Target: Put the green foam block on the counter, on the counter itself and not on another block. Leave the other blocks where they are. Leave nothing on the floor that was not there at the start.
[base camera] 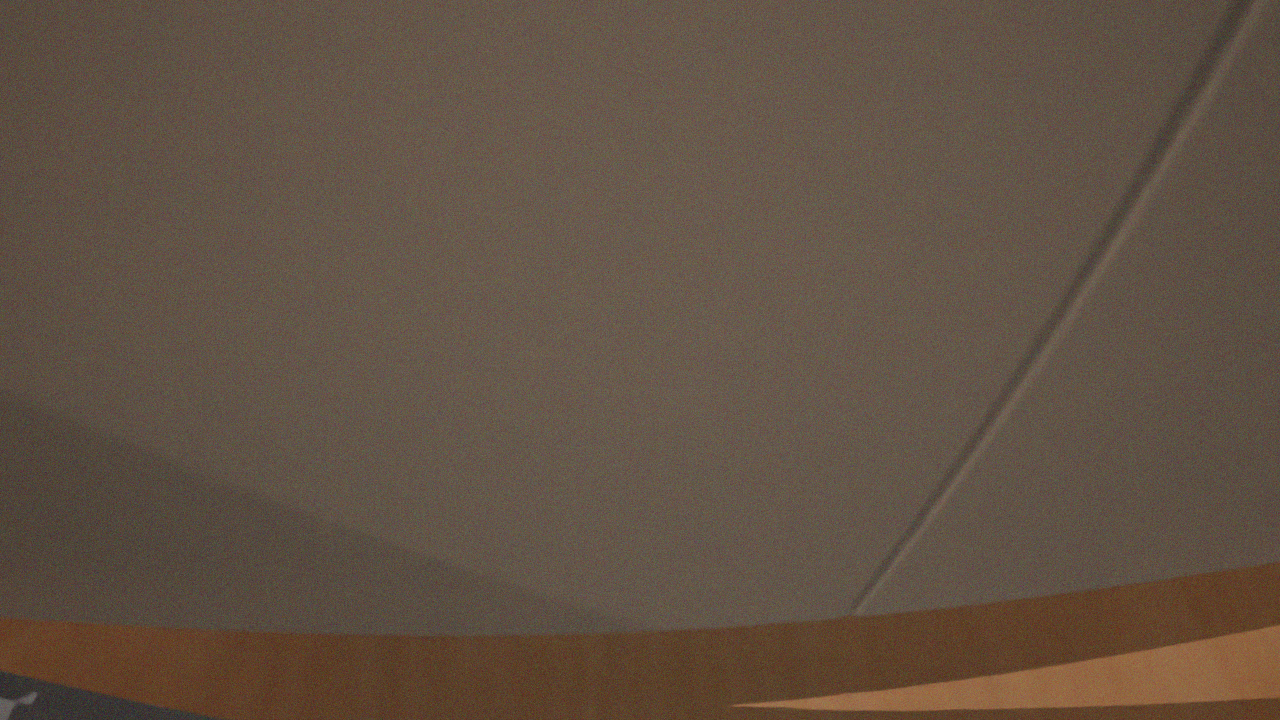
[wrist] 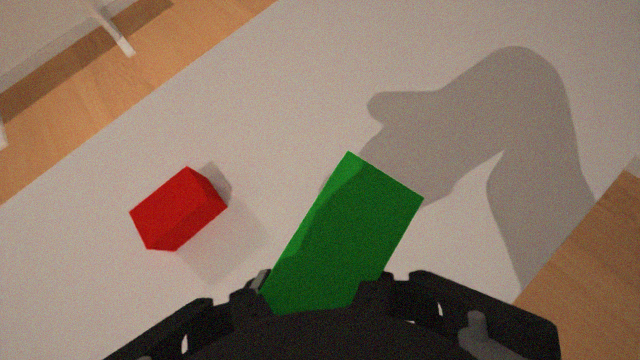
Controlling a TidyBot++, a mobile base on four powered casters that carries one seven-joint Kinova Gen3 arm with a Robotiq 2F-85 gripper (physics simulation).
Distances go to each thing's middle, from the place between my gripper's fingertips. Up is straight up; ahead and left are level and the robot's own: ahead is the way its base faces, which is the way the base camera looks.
The green foam block (wrist: 349,234) lies 3 cm to the right of my hand, 3 cm above it and 1 cm ahead of it. From my hand the other things lie so: red block (wrist: 170,216) (18 cm ahead, 12 cm to the left, 10 cm below).
